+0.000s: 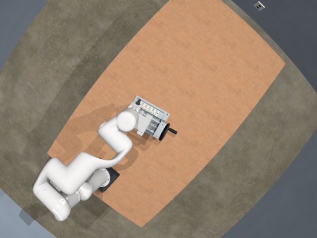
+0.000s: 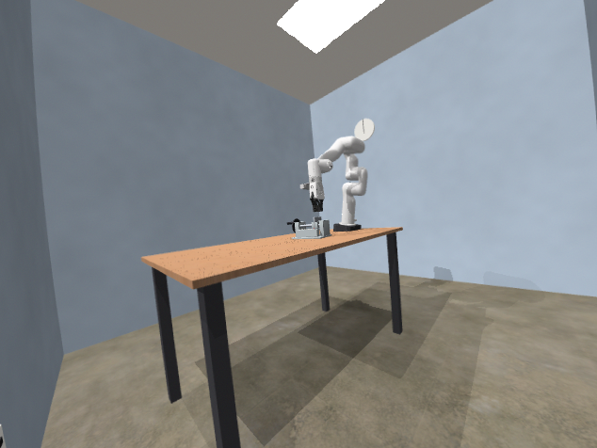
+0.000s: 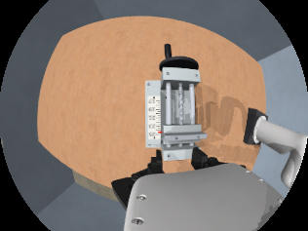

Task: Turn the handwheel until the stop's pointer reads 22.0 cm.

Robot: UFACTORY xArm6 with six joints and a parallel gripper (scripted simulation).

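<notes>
My gripper is now 19 cm to the left of the handwheel, 8 cm above it and 4 cm short of it.
</notes>
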